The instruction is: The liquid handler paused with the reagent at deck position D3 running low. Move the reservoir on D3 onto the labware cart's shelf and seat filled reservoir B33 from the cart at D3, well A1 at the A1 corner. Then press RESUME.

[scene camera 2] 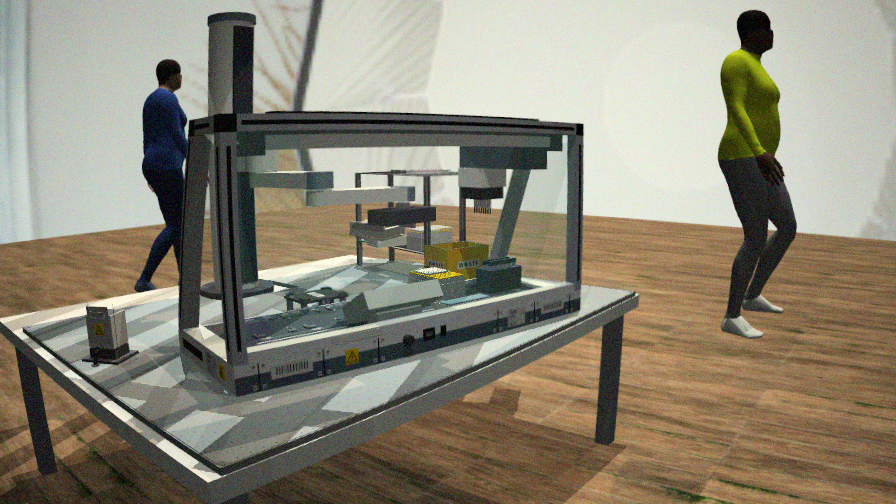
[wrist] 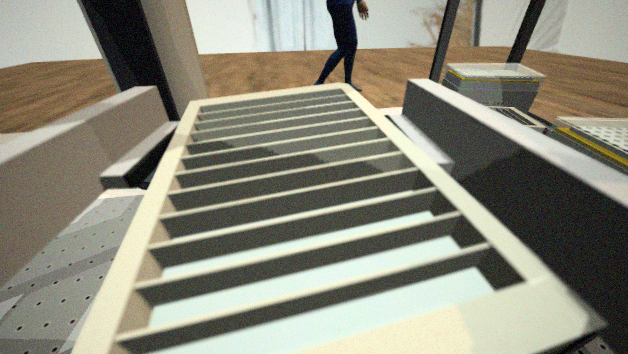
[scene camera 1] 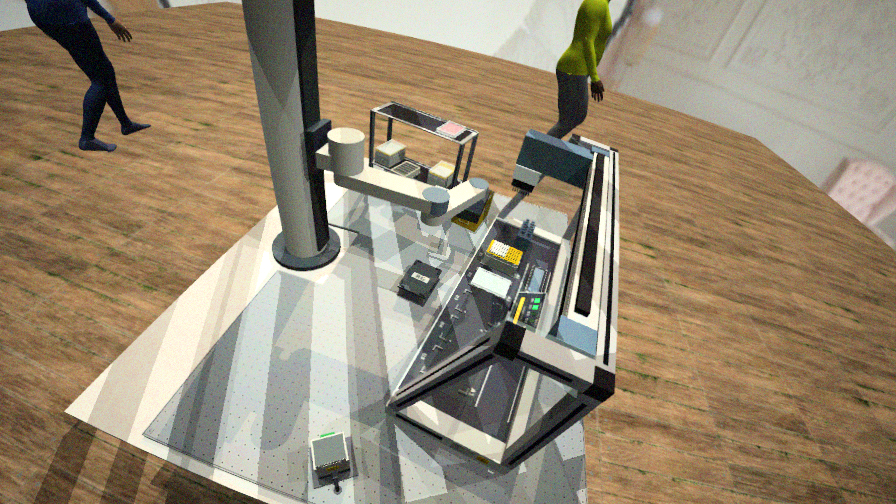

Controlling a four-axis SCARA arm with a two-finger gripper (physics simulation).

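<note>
The gripper is shut on a pale slotted reservoir, one finger along each long side; pale blue liquid shows in the nearer channels. It holds it well above the table, between the arm column and the labware cart. In scene camera 1, the held reservoir is hidden by the arm. Another slotted reservoir lies on the cart's lower shelf between two pale boxes. Neither reservoir's label can be read. The deck carries a white plate-like item. A panel has green keys; its lettering is unreadable.
A yellow waste box stands near the deck's cart end, by a yellow tip rack. A black block stands beside the deck. The pipetting head hangs over the deck. The arm column rises behind.
</note>
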